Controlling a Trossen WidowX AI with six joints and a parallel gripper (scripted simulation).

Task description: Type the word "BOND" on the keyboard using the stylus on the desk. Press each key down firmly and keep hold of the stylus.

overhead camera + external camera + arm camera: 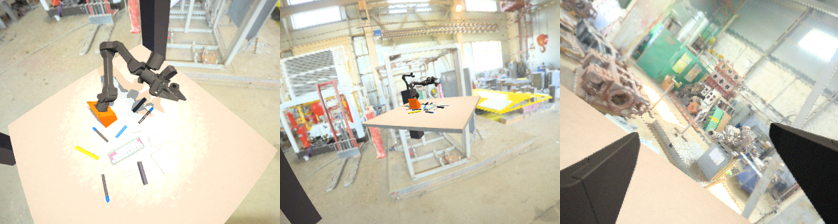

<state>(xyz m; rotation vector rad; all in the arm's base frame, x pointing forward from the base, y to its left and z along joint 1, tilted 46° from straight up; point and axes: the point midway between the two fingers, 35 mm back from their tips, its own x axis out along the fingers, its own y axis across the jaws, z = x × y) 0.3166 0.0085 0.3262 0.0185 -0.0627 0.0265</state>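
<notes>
My gripper tip is 200 mm past the blue stylus, 190 mm to the left of it and 330 mm above it. Round my gripper tip: stylus tip 210 mm behind, 160 mm to the right, 330 mm below; then yellow pen 220 mm behind, 460 mm to the right, 330 mm below.
</notes>
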